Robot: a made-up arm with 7 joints.
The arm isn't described. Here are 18 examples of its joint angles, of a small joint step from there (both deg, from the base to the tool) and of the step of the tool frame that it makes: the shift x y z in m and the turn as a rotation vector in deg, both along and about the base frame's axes.
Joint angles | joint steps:
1: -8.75 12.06 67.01 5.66 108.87 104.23 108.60 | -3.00 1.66 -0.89 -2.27 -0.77 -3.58 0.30
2: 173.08 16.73 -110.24 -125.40 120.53 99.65 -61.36 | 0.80 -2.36 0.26 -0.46 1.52 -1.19 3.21
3: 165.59 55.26 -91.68 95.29 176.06 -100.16 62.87 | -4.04 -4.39 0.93 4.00 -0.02 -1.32 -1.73
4: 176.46 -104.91 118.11 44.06 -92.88 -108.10 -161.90 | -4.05 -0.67 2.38 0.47 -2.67 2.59 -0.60
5: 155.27 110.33 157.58 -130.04 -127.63 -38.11 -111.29 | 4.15 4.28 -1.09 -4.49 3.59 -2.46 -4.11
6: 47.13 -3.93 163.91 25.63 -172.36 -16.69 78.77 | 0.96 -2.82 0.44 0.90 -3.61 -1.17 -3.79
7: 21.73 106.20 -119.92 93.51 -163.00 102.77 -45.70 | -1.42 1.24 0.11 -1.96 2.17 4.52 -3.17
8: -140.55 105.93 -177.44 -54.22 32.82 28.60 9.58 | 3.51 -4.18 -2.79 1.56 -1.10 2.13 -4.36
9: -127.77 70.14 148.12 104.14 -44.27 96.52 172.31 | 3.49 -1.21 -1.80 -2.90 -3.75 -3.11 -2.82
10: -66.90 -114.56 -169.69 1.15 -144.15 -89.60 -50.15 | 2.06 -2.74 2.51 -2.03 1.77 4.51 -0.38
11: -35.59 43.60 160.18 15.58 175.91 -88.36 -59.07 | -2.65 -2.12 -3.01 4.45 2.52 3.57 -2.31
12: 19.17 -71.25 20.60 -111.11 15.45 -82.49 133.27 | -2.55 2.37 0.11 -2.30 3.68 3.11 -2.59
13: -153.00 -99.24 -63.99 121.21 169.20 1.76 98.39 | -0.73 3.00 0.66 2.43 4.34 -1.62 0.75
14: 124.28 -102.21 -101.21 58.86 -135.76 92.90 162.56 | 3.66 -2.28 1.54 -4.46 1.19 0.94 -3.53
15: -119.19 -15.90 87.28 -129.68 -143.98 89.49 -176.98 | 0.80 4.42 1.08 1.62 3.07 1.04 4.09
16: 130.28 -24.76 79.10 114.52 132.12 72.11 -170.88 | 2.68 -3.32 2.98 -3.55 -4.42 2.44 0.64
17: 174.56 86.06 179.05 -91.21 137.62 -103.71 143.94 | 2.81 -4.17 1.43 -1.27 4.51 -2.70 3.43
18: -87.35 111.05 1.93 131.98 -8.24 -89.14 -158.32 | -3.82 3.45 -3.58 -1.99 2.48 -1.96 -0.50
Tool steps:
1: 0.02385 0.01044 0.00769 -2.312 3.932 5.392
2: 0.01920 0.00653 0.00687 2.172 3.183 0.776
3: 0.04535 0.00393 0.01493 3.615 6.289 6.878
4: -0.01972 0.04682 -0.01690 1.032 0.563 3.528
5: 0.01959 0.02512 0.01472 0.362 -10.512 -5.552
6: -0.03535 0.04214 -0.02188 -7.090 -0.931 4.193
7: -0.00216 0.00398 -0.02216 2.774 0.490 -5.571
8: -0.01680 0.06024 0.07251 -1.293 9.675 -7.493
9: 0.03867 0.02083 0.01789 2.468 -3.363 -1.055
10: -0.02824 0.01709 -0.02664 -1.379 3.119 2.971
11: -0.03818 -0.02065 0.02031 1.497 -3.431 3.421
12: -0.00053 -0.01068 0.01838 2.254 1.834 6.098
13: -0.01150 0.02543 0.02187 0.879 -1.612 -4.990
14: 0.02262 -0.02918 -0.02916 -3.148 3.589 -0.695
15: -0.02394 0.02776 0.01244 -2.050 -3.753 1.601
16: 0.06909 0.04232 -0.01656 -4.836 5.202 -10.504
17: -0.00978 0.03203 0.06082 5.733 3.252 0.345
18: -0.05199 -0.01268 -0.03034 0.619 5.635 3.307
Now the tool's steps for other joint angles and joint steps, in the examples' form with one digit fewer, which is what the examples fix.
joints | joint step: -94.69 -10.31 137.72 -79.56 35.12 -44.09 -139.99 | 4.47 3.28 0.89 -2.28 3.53 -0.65 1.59
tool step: 0.0267 0.0618 -0.0253 -2.50 -5.68 -6.48
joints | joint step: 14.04 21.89 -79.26 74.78 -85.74 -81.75 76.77 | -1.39 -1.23 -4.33 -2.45 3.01 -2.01 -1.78
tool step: -0.0270 0.0220 0.0342 3.37 -4.93 1.59
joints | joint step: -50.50 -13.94 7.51 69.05 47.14 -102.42 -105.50 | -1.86 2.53 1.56 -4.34 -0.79 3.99 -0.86
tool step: 0.0198 0.0183 0.0188 0.24 2.44 -1.21
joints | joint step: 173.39 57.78 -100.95 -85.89 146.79 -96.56 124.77 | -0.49 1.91 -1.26 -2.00 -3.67 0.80 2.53
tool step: -0.0041 0.0032 -0.0281 -2.52 0.91 -3.70
